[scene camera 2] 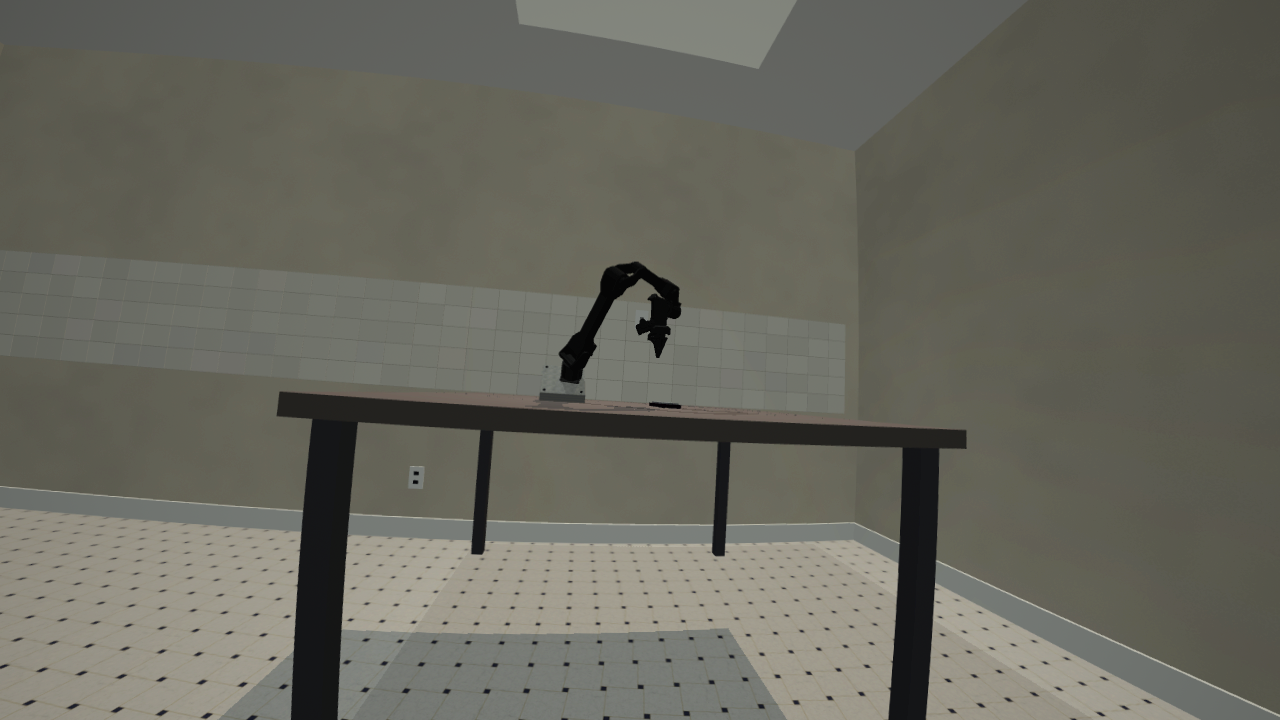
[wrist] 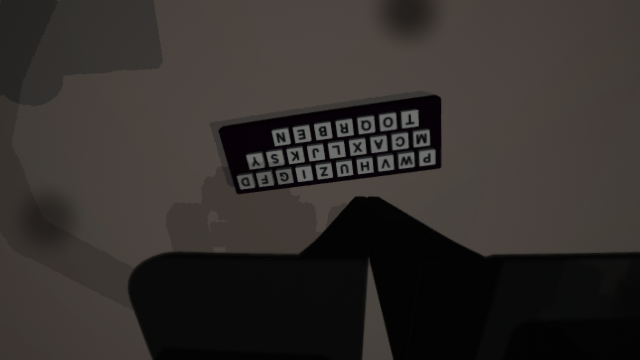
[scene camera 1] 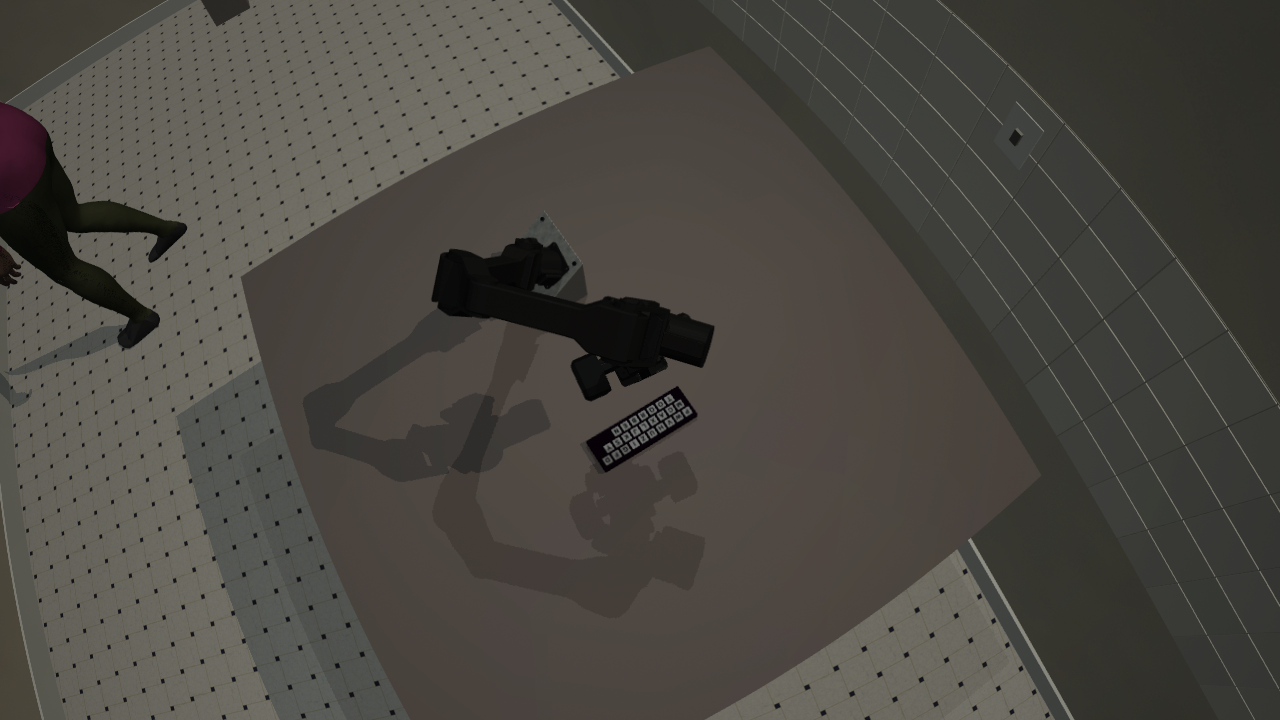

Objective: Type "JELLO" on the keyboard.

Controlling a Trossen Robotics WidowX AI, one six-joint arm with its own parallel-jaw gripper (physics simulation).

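Frame: origin at the arm's base, x ahead, y left, z up, level; millimetres.
Seen in the pictures: gripper, between the fingertips: [scene camera 2: 657, 357] [wrist: 365, 209] [scene camera 1: 639, 378]; arm's base, origin of its link: [scene camera 2: 570, 376] [scene camera 1: 551, 265].
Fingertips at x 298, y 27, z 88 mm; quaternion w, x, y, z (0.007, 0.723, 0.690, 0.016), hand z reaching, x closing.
Pixels of each thing's middle, then the offset from my fingertips to it.
- black keyboard, middle of its body: [wrist: 331, 147] [scene camera 1: 642, 428] [scene camera 2: 664, 404] 30 mm ahead, 13 mm right, 164 mm down
- J key, middle of its body: [wrist: 316, 152] 31 mm ahead, 27 mm right, 158 mm down
- L key, middle of its body: [wrist: 336, 149] 30 mm ahead, 9 mm right, 158 mm down
- E key, middle of its body: [wrist: 302, 133] 14 mm ahead, 37 mm right, 158 mm down
- O key, middle of its body: [wrist: 387, 121] 8 mm ahead, 35 mm left, 158 mm down
The black keyboard [scene camera 1: 640, 428] [scene camera 2: 665, 405] [wrist: 330, 145] lies flat on the table, its white letter keys upside down in the wrist view. There the J key [wrist: 315, 152] and L key [wrist: 336, 149] are in the middle row, and the E key [wrist: 301, 134] and O key [wrist: 388, 121] are in the row farthest from the fingers. My gripper [scene camera 2: 657, 355] [wrist: 365, 209] is shut and empty, pointing down well above the table. In the wrist view its tips show just below the keyboard's P-to-D row, right of its middle. In scene camera 1 the arm hides the fingertips.
The brown table [scene camera 1: 805, 268] [scene camera 2: 626, 432] carries the arm's grey base plate [scene camera 1: 543, 225] [scene camera 2: 562, 396]. Arm shadows fall across the table around the keyboard. A person [scene camera 1: 107, 217] stands on the tiled floor beyond the table in scene camera 1.
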